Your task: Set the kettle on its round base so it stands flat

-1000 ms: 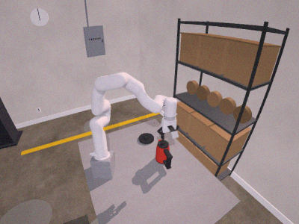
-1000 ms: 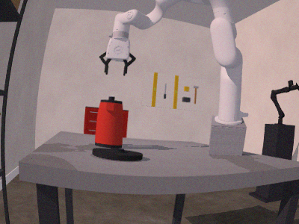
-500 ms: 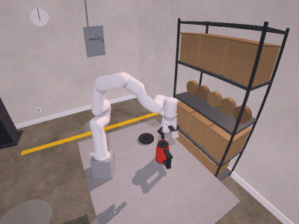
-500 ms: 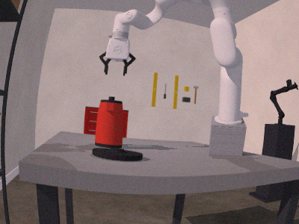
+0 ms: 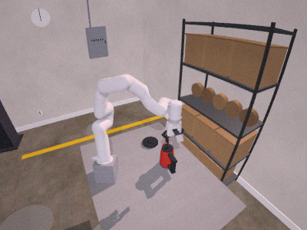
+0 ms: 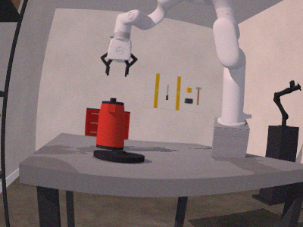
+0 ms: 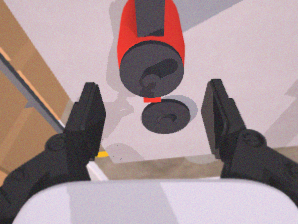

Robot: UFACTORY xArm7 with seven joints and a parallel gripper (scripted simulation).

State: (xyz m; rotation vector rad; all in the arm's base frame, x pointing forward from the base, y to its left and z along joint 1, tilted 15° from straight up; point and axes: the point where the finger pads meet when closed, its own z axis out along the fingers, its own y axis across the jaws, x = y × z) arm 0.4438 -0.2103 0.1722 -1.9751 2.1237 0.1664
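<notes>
Right now the red kettle is 210 mm below my hand and 30 mm to the left of it. Also, from my hand: black round base: 360 mm to the left, 300 mm below, 20 mm behind.
</notes>
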